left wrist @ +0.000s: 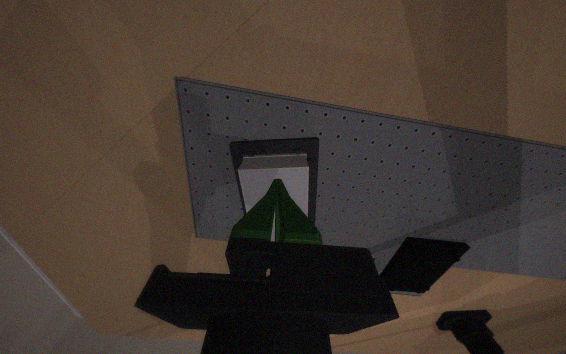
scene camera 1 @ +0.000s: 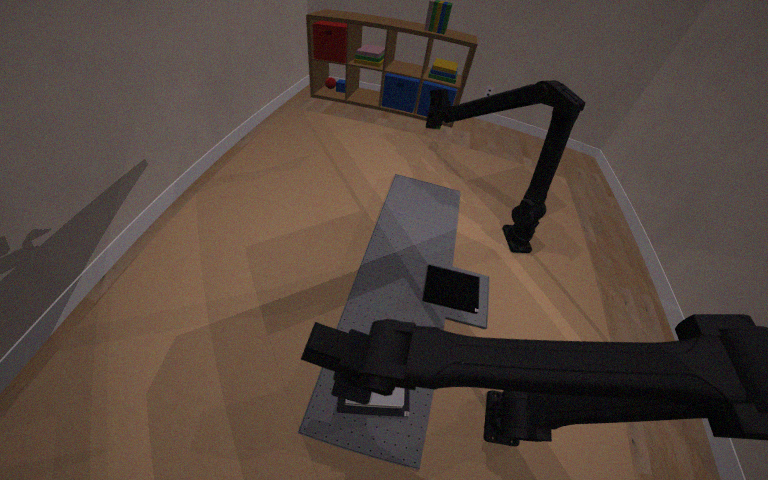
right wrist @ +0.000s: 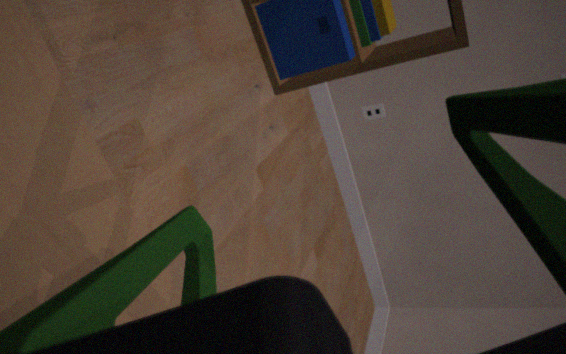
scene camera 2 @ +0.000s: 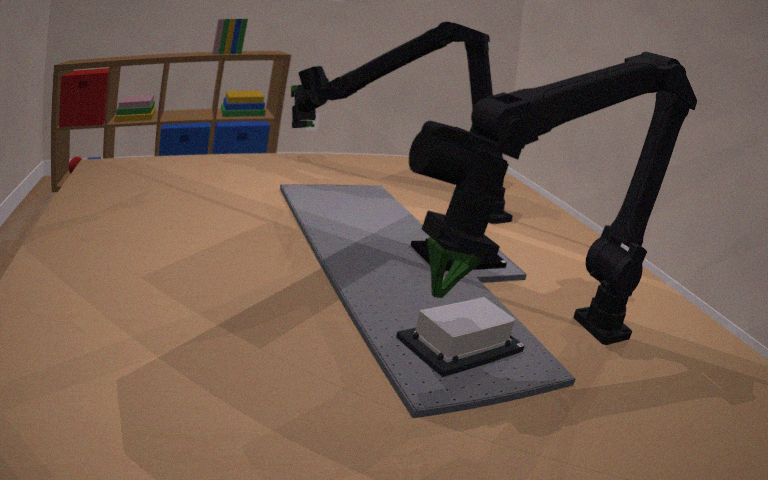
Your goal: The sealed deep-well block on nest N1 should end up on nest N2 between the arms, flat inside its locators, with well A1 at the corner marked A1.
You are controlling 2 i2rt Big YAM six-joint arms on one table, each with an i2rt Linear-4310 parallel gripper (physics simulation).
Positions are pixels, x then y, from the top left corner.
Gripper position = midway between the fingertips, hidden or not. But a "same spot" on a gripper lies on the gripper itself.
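My left gripper: visible in the left wrist view (277, 183). Right wrist view: left gripper out of frame. Scene camera 1 and scene camera 2: left gripper visible. Left gripper, one and the same spot: (scene camera 1: 333, 377) and (scene camera 2: 441, 248).
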